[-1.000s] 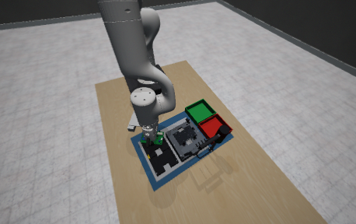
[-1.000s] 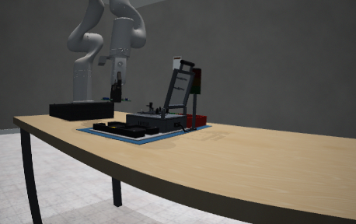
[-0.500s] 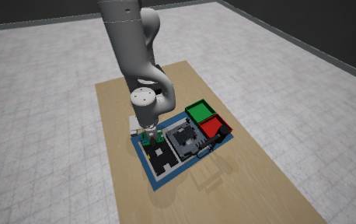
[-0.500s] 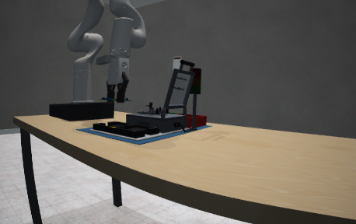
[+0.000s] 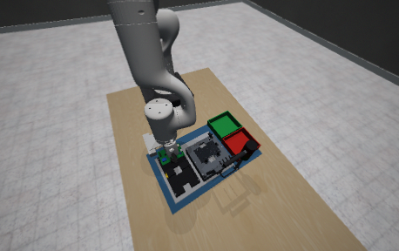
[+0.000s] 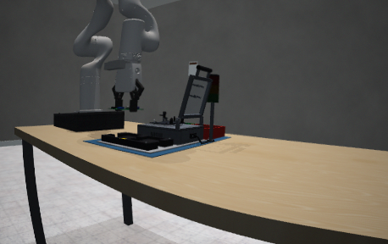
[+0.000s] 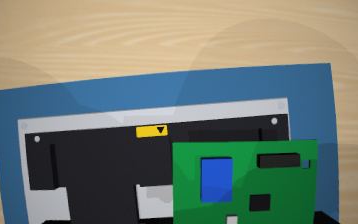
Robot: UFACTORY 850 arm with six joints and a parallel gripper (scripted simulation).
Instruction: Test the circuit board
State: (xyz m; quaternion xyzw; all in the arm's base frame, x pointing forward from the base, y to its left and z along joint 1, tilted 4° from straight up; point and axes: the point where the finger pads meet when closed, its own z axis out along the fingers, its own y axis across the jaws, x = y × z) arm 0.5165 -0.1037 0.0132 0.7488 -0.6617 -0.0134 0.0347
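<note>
The green circuit board lies right at my hand. Also, from my hand: green bin (350 mm to the left, 120 mm behind, 110 mm below); red bin (380 mm to the left, 110 mm below, 30 mm ahead); tester lid (200 mm to the left, 150 mm ahead, 60 mm above).
</note>
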